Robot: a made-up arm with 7 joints. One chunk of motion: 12 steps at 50 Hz.
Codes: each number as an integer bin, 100 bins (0 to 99) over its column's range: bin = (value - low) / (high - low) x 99, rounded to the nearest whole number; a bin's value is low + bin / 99 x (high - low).
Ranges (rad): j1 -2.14..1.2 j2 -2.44..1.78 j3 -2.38..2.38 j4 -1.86..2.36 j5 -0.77..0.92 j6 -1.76..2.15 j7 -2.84..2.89
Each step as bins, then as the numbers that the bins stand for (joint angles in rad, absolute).
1 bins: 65 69 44 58 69 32 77
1 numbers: 0.0529 0.5012 -0.2644 0.6123 0.4079 -0.4962 1.6167
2 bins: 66 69 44 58 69 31 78
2 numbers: 0.0867 0.5012 -0.2644 0.6123 0.4079 -0.5357 1.6745
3 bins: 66 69 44 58 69 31 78
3 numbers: 0.0867 0.5012 -0.2644 0.6123 0.4079 -0.5357 1.6745
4 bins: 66 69 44 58 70 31 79
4 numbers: 0.0867 0.5012 -0.2644 0.6123 0.4249 -0.5357 1.7324
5 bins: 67 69 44 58 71 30 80
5 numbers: 0.1204 0.5012 -0.2644 0.6123 0.4420 -0.5752 1.7903
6 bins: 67 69 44 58 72 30 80
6 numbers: 0.1204 0.5012 -0.2644 0.6123 0.4591 -0.5752 1.7903
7 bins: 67 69 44 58 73 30 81
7 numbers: 0.1204 0.5012 -0.2644 0.6123 0.4762 -0.5752 1.8482
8 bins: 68 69 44 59 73 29 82
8 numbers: 0.1541 0.5012 -0.2644 0.6549 0.4762 -0.6146 1.9061
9 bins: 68 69 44 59 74 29 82
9 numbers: 0.1541 0.5012 -0.2644 0.6549 0.4932 -0.6146 1.9061
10 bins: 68 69 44 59 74 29 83
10 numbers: 0.1541 0.5012 -0.2644 0.6549 0.4932 -0.6146 1.9639
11 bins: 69 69 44 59 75 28 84
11 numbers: 0.1879 0.5012 -0.2644 0.6549 0.5103 -0.6541 2.0218
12 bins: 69 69 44 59 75 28 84
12 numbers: 0.1879 0.5012 -0.2644 0.6549 0.5103 -0.6541 2.0218
